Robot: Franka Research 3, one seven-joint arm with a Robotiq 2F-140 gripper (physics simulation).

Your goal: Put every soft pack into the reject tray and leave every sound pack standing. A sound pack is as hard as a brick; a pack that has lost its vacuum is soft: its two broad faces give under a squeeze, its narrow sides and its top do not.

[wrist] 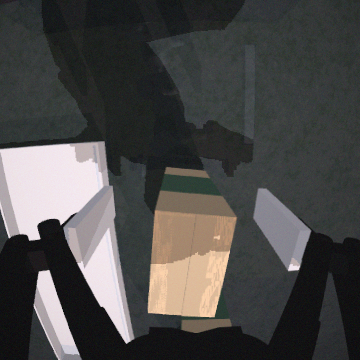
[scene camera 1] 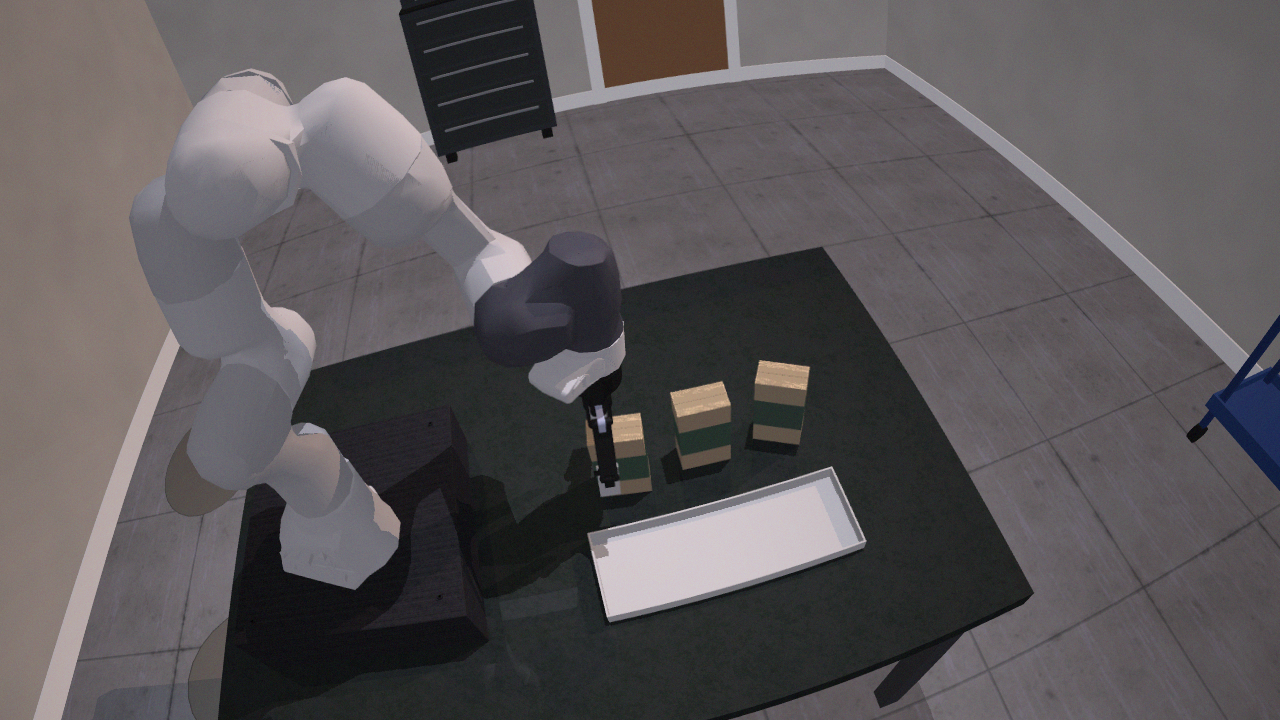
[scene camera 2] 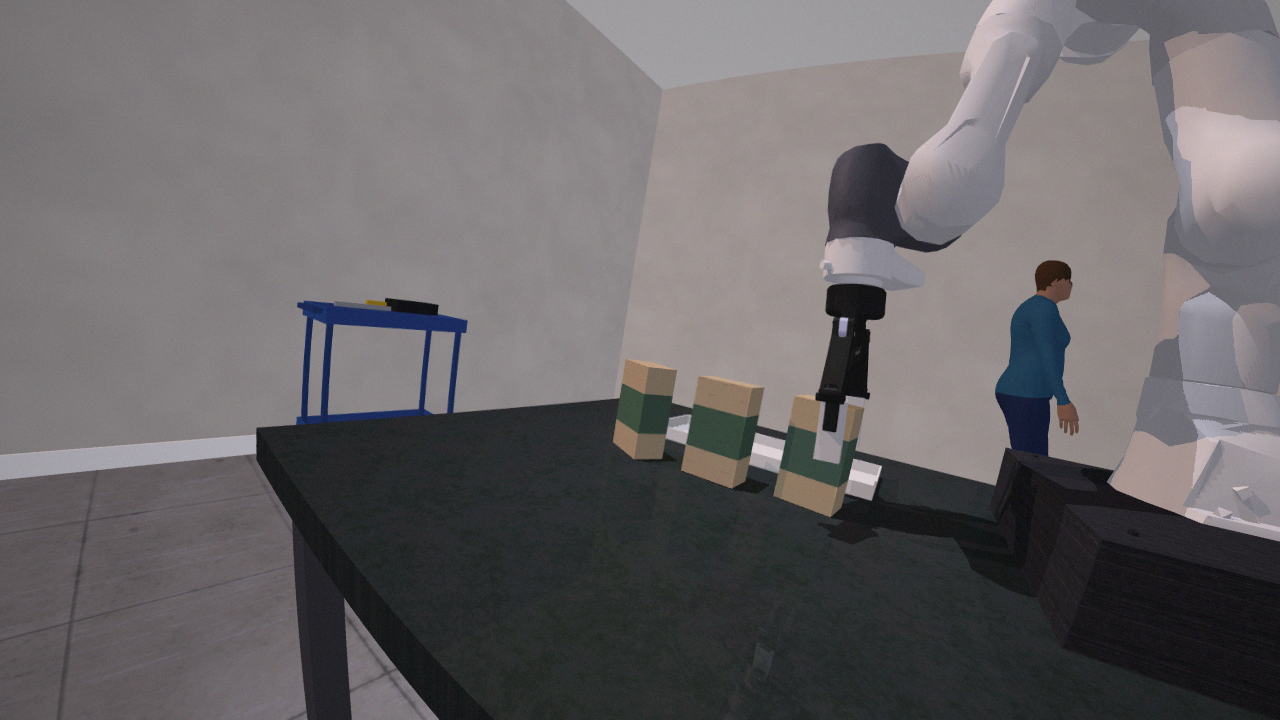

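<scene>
Three tan packs with green bands stand upright in a row. The pack nearest the arm's base (scene camera 1: 633,466) (scene camera 2: 803,452) (wrist: 192,260) stands between the fingers of my gripper (scene camera 1: 607,465) (scene camera 2: 830,434) (wrist: 184,202), which is open, with a gap on each side in the wrist view. The fingers are beside its broad faces. The middle pack (scene camera 1: 702,437) (scene camera 2: 720,434) and the far pack (scene camera 1: 779,411) (scene camera 2: 643,411) stand apart from it. The white reject tray (scene camera 1: 733,546) (scene camera 2: 865,479) (wrist: 50,185) lies alongside the row and holds no pack in scene camera 1. Softness cannot be seen.
The dark table (scene camera 1: 760,313) (scene camera 2: 537,537) carries the packs, the tray and the arm's black base block (scene camera 1: 375,617) (scene camera 2: 1163,582). A blue cart (scene camera 1: 1253,402) (scene camera 2: 384,315) stands off the table. A person (scene camera 2: 1033,349) stands beyond the table in scene camera 2.
</scene>
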